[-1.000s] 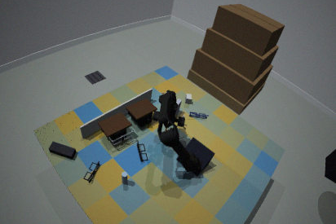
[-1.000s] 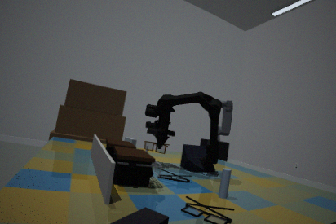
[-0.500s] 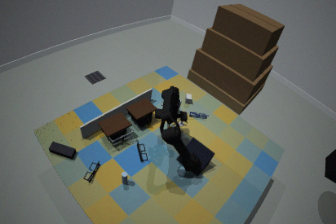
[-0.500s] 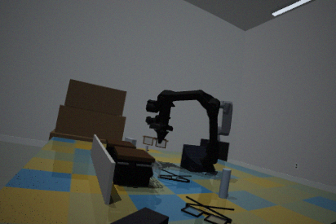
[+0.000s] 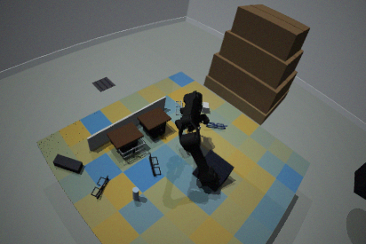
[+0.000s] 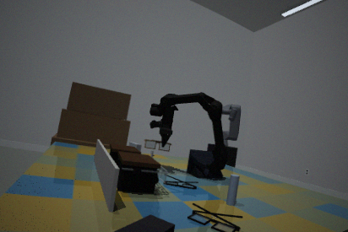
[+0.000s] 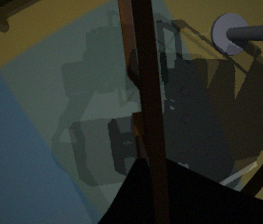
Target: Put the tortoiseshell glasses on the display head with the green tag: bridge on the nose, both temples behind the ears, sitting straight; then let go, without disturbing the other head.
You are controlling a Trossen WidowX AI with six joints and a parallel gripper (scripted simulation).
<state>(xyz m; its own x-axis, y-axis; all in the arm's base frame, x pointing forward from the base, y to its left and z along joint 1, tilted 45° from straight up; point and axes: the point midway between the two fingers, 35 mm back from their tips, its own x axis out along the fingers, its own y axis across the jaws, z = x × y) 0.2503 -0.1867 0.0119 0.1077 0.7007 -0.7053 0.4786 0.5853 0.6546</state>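
Right now my gripper tip is 170 mm to the left of the grey block, 90 mm short of it and 70 mm above it. Also, from my gripper tip: white panel (340 mm ahead, 140 mm to the left, 70 mm below); then black box (600 mm to the left, 380 mm ahead, 110 mm below).
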